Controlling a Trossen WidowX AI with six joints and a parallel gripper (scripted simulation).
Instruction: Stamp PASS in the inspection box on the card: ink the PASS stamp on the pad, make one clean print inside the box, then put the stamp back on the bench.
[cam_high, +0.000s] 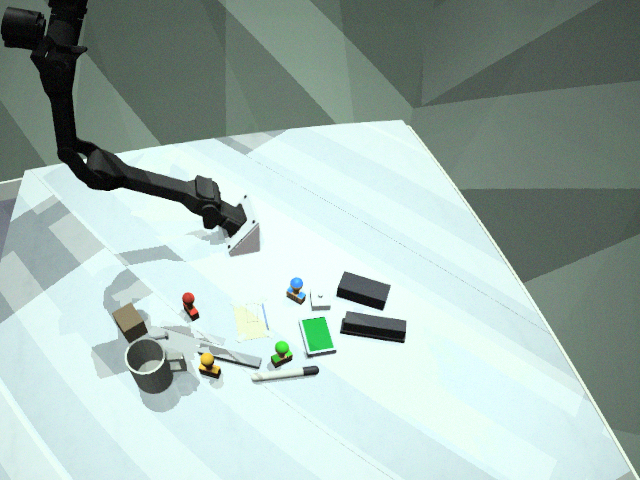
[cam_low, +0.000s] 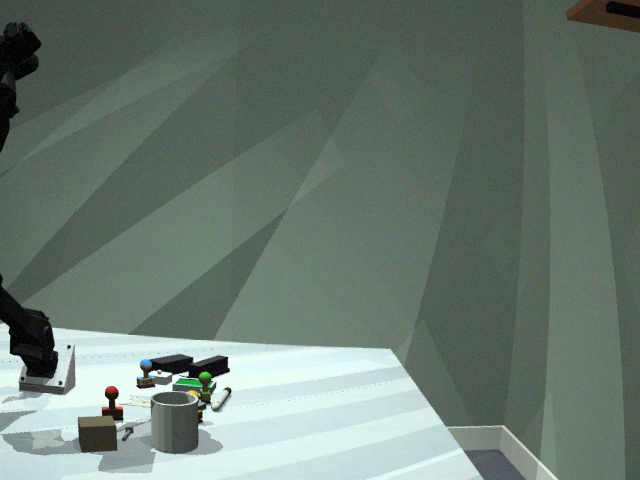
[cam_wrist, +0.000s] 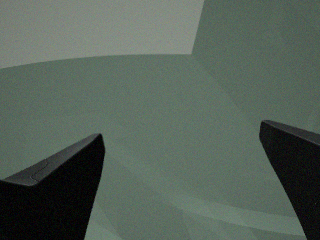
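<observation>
My gripper tip is 410 mm short of the green-knobbed PASS stamp, 230 mm to the right of it and 730 mm above it. The rest, counted from my gripper tip: red-knob stamp 240 mm ahead, 80 mm to the left, 730 mm below; cardboard box 250 mm ahead, 60 mm to the right, 720 mm below; ruler 290 mm ahead, 70 mm to the left, 750 mm below.
</observation>
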